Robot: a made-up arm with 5 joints. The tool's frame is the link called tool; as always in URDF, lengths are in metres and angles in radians.
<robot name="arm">
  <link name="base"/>
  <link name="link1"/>
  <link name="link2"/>
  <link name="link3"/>
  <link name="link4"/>
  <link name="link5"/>
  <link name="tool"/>
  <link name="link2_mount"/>
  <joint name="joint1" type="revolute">
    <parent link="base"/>
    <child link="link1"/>
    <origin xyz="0 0 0.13" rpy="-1.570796 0 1.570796"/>
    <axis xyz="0 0 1"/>
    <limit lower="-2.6" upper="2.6"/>
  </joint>
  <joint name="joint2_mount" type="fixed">
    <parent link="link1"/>
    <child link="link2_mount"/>
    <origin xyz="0.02 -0.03 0.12" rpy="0 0 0"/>
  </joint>
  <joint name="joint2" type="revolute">
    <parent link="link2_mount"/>
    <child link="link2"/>
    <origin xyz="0.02 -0.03 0.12" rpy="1.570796 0 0"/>
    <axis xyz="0 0 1"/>
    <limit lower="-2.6" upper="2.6"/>
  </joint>
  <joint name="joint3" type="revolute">
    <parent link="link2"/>
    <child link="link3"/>
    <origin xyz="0.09 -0.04 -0.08" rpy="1.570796 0 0"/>
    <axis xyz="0 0 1"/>
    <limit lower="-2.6" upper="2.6"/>
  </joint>
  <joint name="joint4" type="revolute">
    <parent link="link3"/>
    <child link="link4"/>
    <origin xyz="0.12 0.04 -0.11" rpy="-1.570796 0 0"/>
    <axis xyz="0 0 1"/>
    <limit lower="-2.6" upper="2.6"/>
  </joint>
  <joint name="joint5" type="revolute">
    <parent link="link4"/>
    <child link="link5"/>
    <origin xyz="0.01 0.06 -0.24" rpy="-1.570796 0 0"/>
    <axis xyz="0 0 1"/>
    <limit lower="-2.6" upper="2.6"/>
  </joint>
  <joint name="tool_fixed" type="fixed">
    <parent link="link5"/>
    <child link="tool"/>
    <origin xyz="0.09 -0.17 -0.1" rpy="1.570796 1.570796 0"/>
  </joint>
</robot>
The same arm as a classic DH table. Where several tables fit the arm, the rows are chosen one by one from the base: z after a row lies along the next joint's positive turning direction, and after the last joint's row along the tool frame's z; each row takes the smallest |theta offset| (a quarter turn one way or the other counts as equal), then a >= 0, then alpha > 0; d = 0 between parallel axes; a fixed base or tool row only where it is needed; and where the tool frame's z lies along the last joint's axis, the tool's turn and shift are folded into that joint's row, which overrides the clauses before.
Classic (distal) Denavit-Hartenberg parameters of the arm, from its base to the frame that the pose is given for. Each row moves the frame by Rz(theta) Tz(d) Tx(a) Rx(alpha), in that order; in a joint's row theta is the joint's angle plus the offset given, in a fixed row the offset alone. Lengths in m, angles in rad.
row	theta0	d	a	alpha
base (fixed)	-1.5708	0.13	0	1.5708
joint1	0	0.24	-0.04	-1.5708
joint2	0	-0.02	-0.09	-1.5708
joint3	0	-0.07	-0.12	1.5708
joint4	0	-0.2	-0.01	1.5708
joint5	0	-0.04	-0.09	-1.5708
tool (fixed)	1.5708	0.17	0	0
Joint limits (rad, base to tool): -2.6..2.6 -2.6..2.6 -2.6..2.6 -2.6..2.6 -2.6..2.6

